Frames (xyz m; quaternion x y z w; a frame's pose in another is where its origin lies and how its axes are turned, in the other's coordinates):
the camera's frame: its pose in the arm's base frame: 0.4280 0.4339 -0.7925 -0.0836 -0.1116 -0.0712 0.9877
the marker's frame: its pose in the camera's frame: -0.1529 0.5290 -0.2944 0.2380 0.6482 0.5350 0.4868
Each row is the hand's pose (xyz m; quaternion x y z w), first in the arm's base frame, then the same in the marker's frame.
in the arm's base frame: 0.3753 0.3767 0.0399 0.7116 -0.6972 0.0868 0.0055
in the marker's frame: -1.1321 0.7236 -0.0127 -0.0556 0.7454 -0.6132 0.2554
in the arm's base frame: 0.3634 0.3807 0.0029 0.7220 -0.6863 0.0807 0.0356
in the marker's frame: -1.1052 0.7004 -0.0289 -0.0654 0.7632 -0.5999 0.2312
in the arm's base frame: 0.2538 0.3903 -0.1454 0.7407 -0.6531 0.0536 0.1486
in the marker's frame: -0.9908 0.6257 -0.1531 -0.0885 0.8258 -0.5361 0.1510
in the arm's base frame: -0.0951 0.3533 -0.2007 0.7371 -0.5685 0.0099 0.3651
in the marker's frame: -0.9224 0.6846 -0.4967 0.1134 -0.9133 0.3910 0.0121
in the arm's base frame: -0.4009 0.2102 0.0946 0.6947 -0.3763 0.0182 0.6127
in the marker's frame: -1.1500 0.9536 -0.7742 0.1272 -0.9265 0.2199 0.2776
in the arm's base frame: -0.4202 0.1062 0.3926 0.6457 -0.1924 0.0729 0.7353
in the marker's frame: -1.4020 1.1447 -0.7744 0.1272 -0.8566 0.1329 0.4820
